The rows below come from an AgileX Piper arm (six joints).
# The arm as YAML. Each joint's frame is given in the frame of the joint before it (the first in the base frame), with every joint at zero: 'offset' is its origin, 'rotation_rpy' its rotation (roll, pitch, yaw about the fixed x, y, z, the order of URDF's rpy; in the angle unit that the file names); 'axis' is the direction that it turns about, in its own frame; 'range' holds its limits. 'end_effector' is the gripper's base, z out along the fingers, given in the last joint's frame.
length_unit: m
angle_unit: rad
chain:
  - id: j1
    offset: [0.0, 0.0, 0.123]
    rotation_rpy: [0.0, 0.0, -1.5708]
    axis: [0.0, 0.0, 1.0]
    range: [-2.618, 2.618]
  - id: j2
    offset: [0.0, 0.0, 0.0]
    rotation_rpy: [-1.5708, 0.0, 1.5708]
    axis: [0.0, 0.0, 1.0]
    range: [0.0, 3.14]
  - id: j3
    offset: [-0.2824, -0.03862, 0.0]
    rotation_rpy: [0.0, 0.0, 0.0]
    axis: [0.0, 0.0, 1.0]
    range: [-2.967, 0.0]
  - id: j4
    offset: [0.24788, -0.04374, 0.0]
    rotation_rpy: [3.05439, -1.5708, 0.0]
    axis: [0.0, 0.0, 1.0]
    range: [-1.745, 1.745]
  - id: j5
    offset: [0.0, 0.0, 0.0]
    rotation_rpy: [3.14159, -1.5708, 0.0]
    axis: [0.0, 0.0, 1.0]
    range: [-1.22, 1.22]
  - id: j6
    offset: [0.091, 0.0, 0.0]
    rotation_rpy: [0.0, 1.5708, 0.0]
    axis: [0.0, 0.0, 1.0]
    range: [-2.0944, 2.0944]
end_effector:
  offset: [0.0, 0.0, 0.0]
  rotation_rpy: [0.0, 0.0, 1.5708]
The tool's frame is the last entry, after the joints.
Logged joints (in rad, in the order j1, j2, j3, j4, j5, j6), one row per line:
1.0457, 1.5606, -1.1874, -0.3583, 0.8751, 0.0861
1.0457, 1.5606, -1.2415, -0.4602, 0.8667, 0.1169
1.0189, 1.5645, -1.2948, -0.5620, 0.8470, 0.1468
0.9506, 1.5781, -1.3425, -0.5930, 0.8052, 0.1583
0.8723, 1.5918, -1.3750, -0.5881, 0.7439, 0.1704
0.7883, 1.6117, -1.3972, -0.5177, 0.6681, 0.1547
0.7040, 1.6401, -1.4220, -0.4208, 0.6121, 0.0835
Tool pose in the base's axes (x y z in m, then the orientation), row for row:
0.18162, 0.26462, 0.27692, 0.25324, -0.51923, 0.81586, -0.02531
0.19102, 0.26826, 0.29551, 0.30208, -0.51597, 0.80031, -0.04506
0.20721, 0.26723, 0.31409, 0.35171, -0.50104, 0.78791, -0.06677
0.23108, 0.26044, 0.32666, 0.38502, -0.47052, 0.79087, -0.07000
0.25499, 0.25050, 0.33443, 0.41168, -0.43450, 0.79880, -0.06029
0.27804, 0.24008, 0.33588, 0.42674, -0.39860, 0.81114, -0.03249
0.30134, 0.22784, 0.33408, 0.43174, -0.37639, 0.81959, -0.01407
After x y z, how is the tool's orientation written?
As a quaternion, w x y z.
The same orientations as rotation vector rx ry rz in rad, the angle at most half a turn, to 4 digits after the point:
-1.4113, 2.2176, -0.0688
-1.3682, 2.1222, -0.1195
-1.2968, 2.0392, -0.1728
-1.1987, 2.0148, -0.1783
-1.0933, 2.0099, -0.1517
-0.9960, 2.0269, -0.0812
-0.9384, 2.0433, -0.0351

